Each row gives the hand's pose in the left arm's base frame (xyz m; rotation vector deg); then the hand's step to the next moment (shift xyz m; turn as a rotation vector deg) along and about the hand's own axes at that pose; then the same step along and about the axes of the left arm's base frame.
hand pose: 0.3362 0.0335 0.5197 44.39 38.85 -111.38
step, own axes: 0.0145 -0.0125 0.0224 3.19 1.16 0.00
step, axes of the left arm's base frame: -0.0223 -0.0185 0.0057 -0.22 -2.24 -2.54
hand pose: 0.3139 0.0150 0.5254 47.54 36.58 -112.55
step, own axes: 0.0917 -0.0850 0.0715 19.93 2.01 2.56
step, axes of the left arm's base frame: -0.1311 -0.0581 -0.0139 -6.71 -13.28 -13.66
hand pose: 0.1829 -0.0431 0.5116 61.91 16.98 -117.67
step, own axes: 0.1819 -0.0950 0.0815 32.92 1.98 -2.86
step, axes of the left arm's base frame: -0.1786 -0.0757 -0.1054 -7.83 -17.34 -27.09
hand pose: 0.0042 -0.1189 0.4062 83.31 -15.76 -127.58
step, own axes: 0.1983 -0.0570 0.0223 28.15 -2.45 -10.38
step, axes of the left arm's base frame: -0.1015 -0.0476 -0.1746 -0.65 -10.56 -28.18
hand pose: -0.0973 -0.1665 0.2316 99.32 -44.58 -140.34
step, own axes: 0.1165 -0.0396 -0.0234 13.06 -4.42 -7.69
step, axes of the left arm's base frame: -0.0129 -0.0107 -0.1241 3.08 -3.10 -15.17
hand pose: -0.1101 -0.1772 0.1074 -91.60 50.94 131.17
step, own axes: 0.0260 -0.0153 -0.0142 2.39 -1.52 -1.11
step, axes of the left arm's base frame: 0.0085 -0.0004 -0.0322 0.68 0.17 -2.96
